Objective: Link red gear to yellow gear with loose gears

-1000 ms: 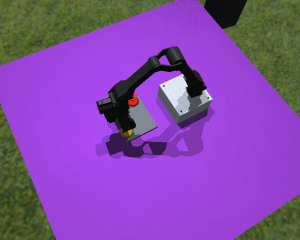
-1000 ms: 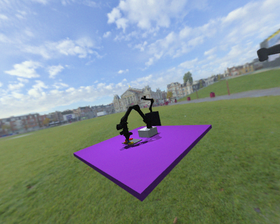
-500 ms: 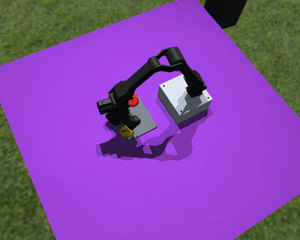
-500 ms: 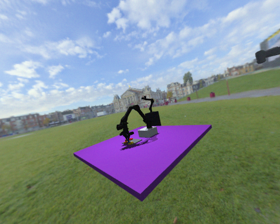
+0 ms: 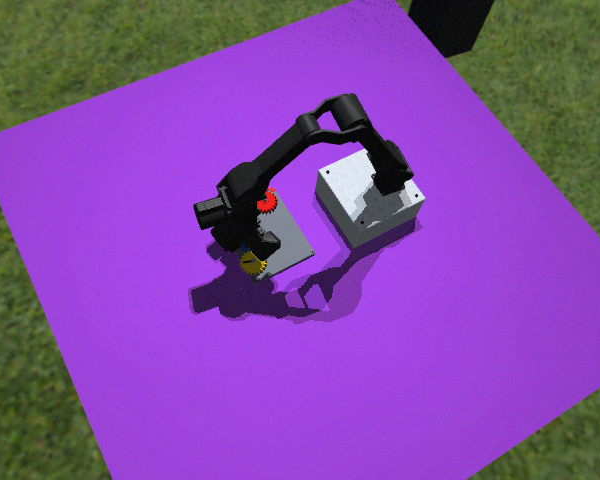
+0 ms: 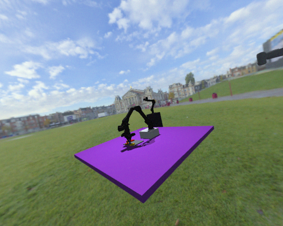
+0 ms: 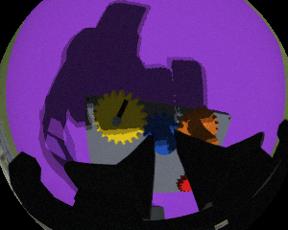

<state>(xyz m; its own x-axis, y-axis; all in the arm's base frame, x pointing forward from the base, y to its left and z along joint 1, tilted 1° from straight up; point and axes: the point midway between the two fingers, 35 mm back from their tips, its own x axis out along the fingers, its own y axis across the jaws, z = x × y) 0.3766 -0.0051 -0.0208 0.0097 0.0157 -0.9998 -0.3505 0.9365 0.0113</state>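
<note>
Now: gripper tip 1 cm above the small blue gear. The rest, counted from my gripper tip: brown gear 9 cm to the right, 4 cm behind, 2 cm below; then yellow gear 5 cm to the left, 2 cm below; then orange gear 5 cm to the right, 2 cm below.
</note>
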